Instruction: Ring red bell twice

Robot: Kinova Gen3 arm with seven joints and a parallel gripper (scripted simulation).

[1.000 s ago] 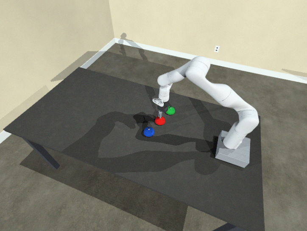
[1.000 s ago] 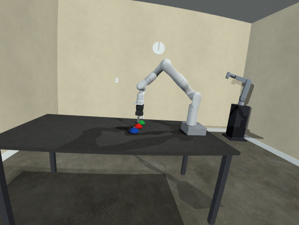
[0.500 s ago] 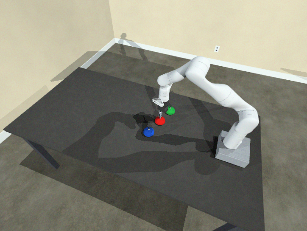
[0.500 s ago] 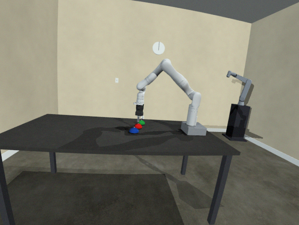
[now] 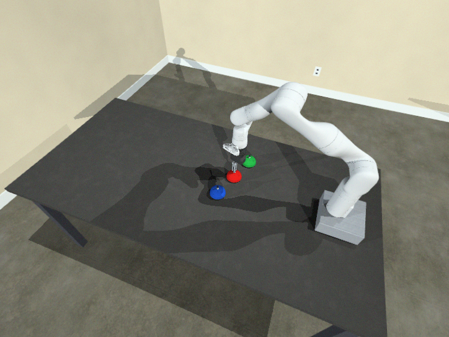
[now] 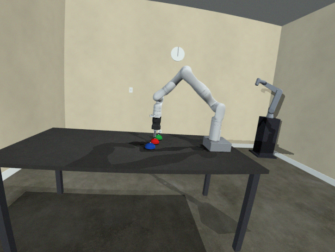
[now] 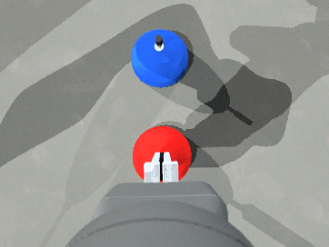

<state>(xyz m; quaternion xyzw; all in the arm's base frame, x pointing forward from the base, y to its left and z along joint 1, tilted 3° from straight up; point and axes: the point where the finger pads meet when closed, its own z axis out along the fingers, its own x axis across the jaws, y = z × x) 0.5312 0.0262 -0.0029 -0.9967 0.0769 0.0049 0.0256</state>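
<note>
My hand is 4 cm above the red bell. The rest, counted from my hand: green bell (2 cm behind, 14 cm to the right, 4 cm below); then blue bell (2 cm ahead, 14 cm to the left, 4 cm below).
</note>
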